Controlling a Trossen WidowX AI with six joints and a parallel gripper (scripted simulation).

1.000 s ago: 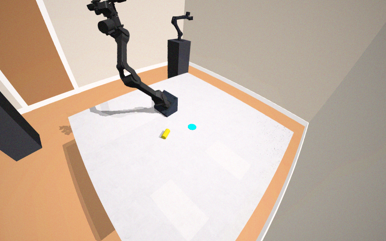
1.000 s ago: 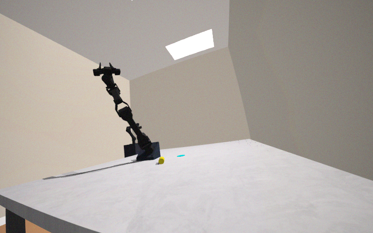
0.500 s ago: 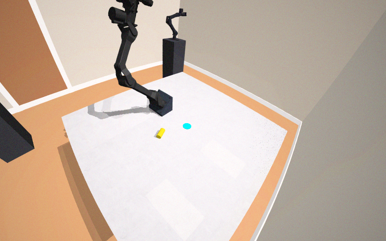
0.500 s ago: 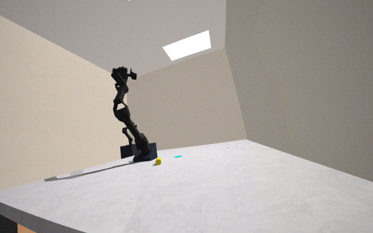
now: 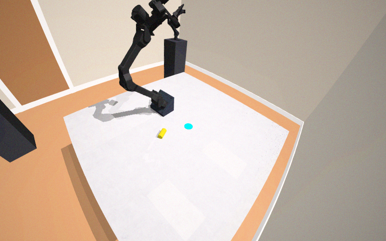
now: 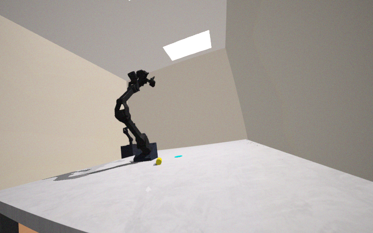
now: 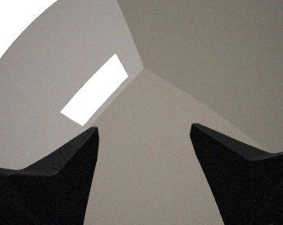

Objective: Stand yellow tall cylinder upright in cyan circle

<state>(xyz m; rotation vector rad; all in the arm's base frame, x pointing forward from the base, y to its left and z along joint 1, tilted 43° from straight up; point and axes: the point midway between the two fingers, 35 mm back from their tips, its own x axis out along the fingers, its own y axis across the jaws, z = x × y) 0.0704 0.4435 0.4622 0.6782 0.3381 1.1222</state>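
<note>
Now: gripper tip 71 cm above the yellow tall cylinder, 20 cm to the left of it and 9 cm short of it. Also, from my gripper tip: cyan circle: 73 cm below, 16 cm ahead, 1 cm to the right.
</note>
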